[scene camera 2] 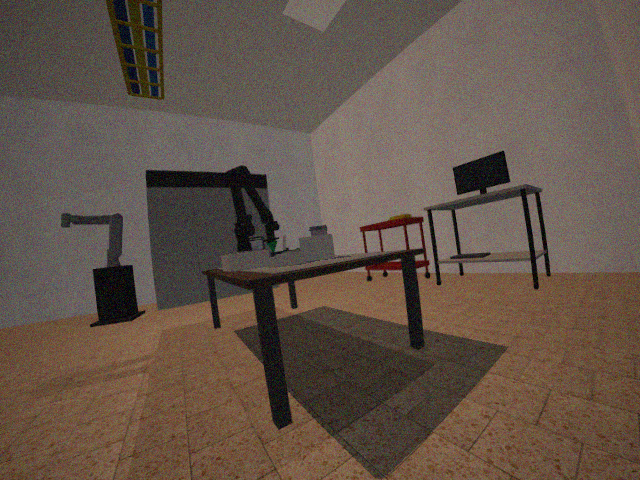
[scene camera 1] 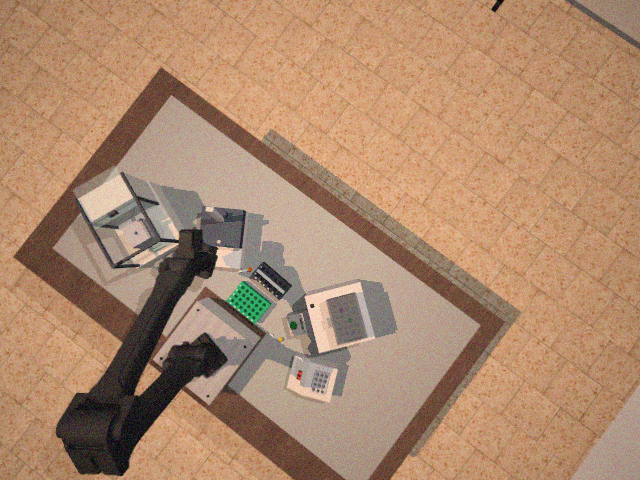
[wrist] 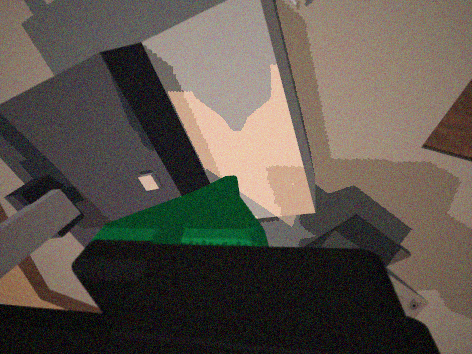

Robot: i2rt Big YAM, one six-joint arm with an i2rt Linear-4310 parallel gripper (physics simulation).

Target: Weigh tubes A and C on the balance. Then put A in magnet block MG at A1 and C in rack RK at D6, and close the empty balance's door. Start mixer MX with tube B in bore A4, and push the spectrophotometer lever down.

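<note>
My gripper has green fingers, shut and empty. It hangs just over the spectrophotometer, which has a dark grey lid on a beige body. A grey bar sticks out from the lid's side, left of my fingers. The glass-walled balance stands at the table's far left. The dark magnet block and the green rack lie side by side. The mixer with its green button stands to their right. Tiny orange and yellow specks show near them; I cannot tell which tubes they are.
A keypad box sits near the front edge. My arm's base plate is on the table's front. In the second scene view the table stands on a dark mat, with a red cart, a desk with monitor and another arm behind.
</note>
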